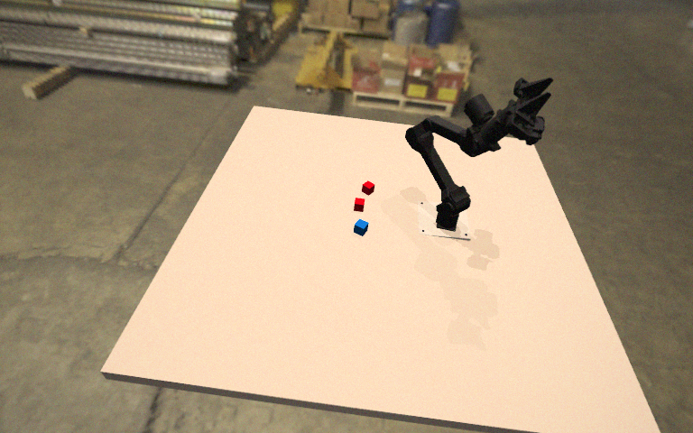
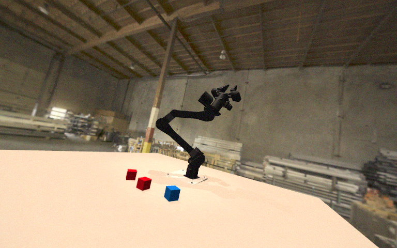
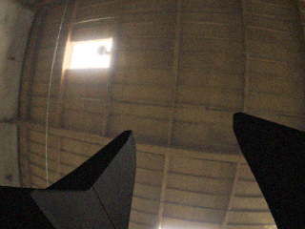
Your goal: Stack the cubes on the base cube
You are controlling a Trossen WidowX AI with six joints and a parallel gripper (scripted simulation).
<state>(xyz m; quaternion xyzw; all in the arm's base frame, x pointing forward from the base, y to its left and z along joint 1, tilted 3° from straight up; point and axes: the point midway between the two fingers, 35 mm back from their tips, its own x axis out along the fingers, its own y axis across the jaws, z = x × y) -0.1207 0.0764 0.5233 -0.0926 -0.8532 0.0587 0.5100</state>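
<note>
The blue base cube is 38 cm ahead of my gripper tip, 4 cm to the left of it and 55 cm below it.
</note>
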